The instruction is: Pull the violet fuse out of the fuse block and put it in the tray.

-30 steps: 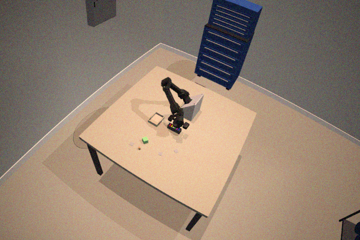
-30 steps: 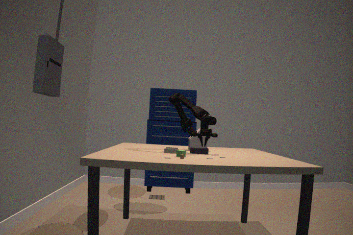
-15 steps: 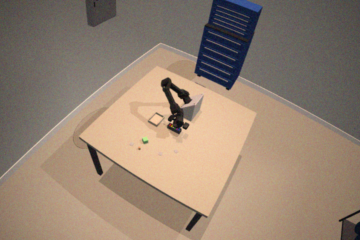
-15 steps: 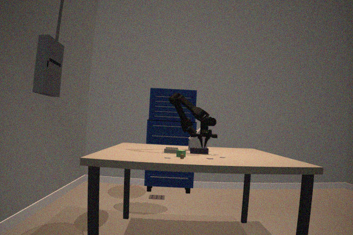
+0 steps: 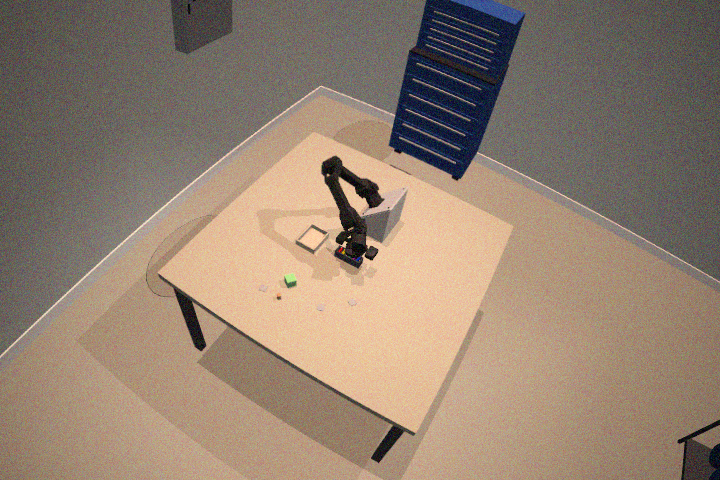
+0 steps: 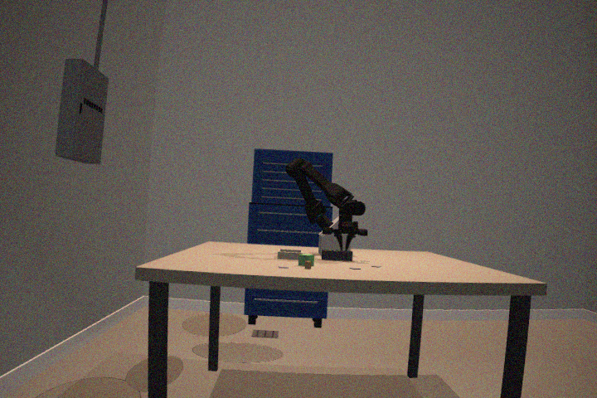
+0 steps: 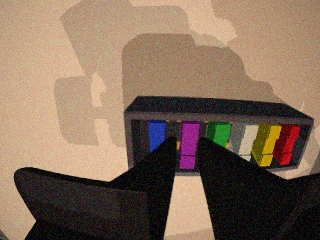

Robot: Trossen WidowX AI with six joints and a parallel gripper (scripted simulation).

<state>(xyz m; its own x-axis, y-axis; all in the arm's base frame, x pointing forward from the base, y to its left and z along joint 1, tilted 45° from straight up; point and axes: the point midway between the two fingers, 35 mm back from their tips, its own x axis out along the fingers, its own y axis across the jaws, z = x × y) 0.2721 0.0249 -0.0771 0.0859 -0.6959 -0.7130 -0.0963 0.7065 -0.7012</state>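
My gripper tip is now 1 cm above the violet fuse. Also, from my gripper tip: green fuse: 2 cm to the right, 1 cm below; then blue fuse: 2 cm to the left, 1 cm below; then tray: 2 cm ahead, 22 cm to the right, 3 cm below.
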